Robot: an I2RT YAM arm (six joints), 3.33 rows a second.
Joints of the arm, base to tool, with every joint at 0 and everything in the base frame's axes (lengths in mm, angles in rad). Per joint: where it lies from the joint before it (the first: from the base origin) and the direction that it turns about. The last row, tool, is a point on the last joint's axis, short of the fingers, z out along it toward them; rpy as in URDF.
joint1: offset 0 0 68 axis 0 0 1
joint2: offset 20 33.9 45.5 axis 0 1 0
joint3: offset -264 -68.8 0 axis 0 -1 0
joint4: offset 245 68.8 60 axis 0 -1 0
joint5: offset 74 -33.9 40.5 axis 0 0 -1
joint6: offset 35.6 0 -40.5 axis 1 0 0
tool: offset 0 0 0 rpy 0 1.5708 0
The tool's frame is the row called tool.
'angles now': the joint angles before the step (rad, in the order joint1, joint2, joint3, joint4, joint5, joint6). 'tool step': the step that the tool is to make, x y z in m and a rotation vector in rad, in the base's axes. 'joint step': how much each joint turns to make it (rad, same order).
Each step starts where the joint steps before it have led.
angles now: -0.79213 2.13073 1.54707 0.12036 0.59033 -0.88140
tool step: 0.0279 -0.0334 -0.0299 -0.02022 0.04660 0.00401
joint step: -0.00608 0.20423 0.21183 0.00613 0.01185 -0.05683
